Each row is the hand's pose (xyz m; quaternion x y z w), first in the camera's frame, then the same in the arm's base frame.
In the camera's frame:
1: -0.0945 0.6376 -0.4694 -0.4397 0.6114 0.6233 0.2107
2: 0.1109 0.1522 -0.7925 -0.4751 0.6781 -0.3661 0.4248
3: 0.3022 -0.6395 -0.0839 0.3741 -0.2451 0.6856 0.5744
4: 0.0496 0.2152 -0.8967 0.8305 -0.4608 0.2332 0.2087
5: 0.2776 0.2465 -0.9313 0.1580 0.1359 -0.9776 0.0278
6: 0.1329 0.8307 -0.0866 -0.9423 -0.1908 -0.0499 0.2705
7: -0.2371 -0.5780 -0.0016 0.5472 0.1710 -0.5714 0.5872
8: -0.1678 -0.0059 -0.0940 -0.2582 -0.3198 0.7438 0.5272
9: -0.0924 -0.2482 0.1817 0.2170 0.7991 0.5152 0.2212
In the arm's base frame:
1: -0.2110 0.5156 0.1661 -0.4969 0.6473 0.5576 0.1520
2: 0.0481 -0.0043 -0.0455 -0.5355 0.6083 -0.4241 0.4041
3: 0.2654 -0.6203 0.8140 0.3099 -0.1712 0.7379 0.5745
4: -0.0127 0.0313 -0.1623 0.8188 -0.4042 0.3043 0.2713
5: 0.2136 0.0749 -0.1948 0.1692 0.0429 -0.9808 0.0873
6: -0.0192 0.7997 0.5096 -0.9546 -0.2398 -0.0390 0.1723
7: -0.2805 -0.5912 0.8641 0.4898 0.1231 -0.5489 0.6661
8: -0.2521 -0.0448 0.6607 -0.3118 -0.2651 0.7879 0.4601
9: -0.1717 -0.2203 0.9819 0.1491 0.8503 0.4456 0.2369

